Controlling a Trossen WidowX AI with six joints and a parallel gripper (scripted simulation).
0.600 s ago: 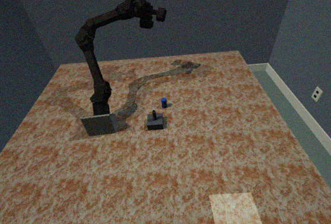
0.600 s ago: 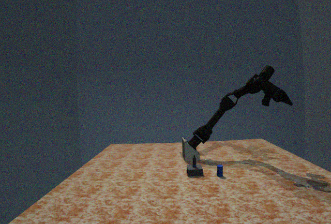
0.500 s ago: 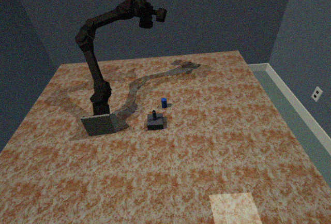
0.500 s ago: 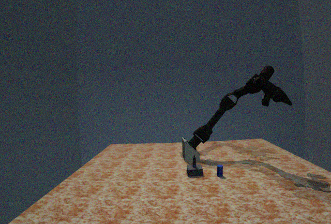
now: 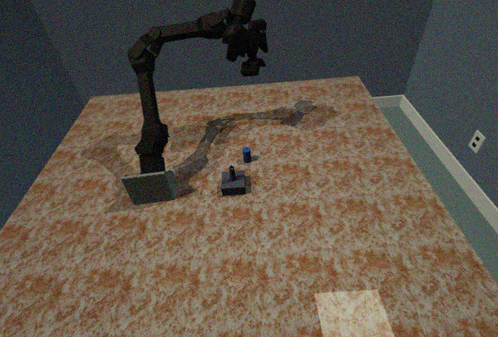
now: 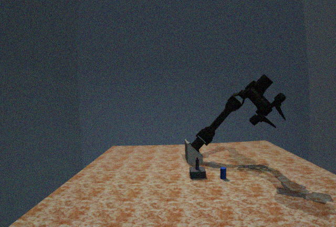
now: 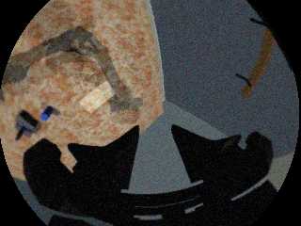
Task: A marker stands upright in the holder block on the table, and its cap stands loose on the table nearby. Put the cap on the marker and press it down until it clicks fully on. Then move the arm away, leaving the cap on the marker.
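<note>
My gripper tip is 120 mm past the blue cap, 220 mm to the left of it and 240 mm above it. From my gripper tip the other things lie so: holder block (180 mm behind, 330 mm to the right, 250 mm below).
</note>
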